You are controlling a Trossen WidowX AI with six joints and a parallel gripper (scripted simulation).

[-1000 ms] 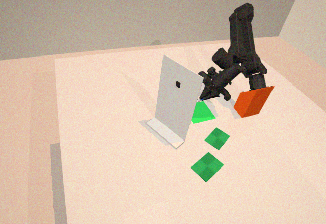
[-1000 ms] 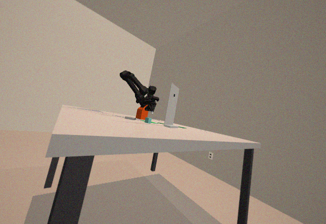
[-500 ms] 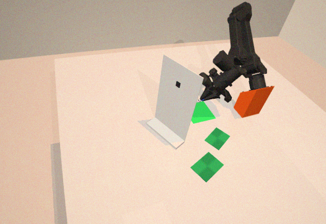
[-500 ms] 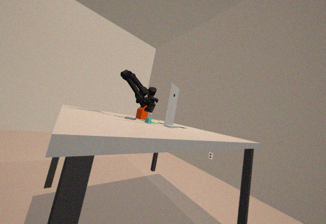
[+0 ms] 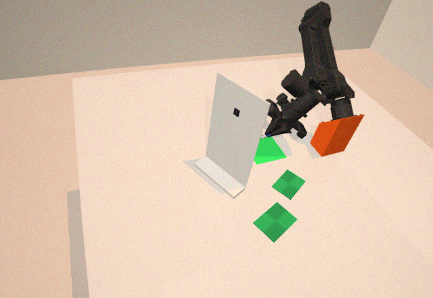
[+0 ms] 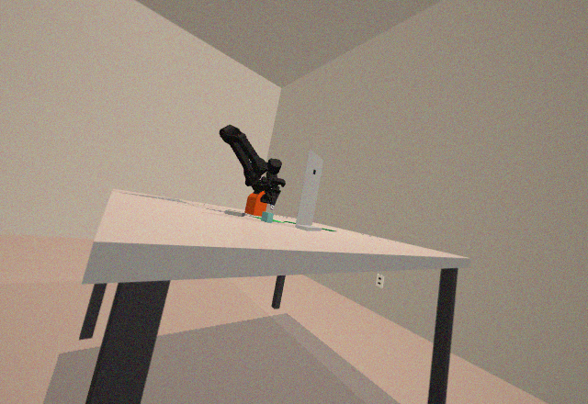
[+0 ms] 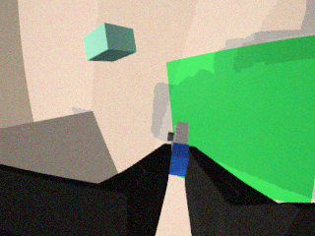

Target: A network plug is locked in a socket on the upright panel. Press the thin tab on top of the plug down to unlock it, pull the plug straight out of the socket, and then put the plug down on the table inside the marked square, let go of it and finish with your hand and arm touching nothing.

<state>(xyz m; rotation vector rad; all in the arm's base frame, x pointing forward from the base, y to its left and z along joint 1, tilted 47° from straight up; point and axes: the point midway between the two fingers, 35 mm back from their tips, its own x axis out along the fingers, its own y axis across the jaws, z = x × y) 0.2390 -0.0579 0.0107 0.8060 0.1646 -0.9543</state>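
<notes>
The bright green square is 10 mm behind my gripper tip and 70 mm below it. Also, from my gripper tip: thin pale tab: 10 mm ahead, 10 mm to the right; then small teal block: 120 mm ahead, 90 mm to the right, 50 mm below; then blue plug: right at my gripper tip.
</notes>
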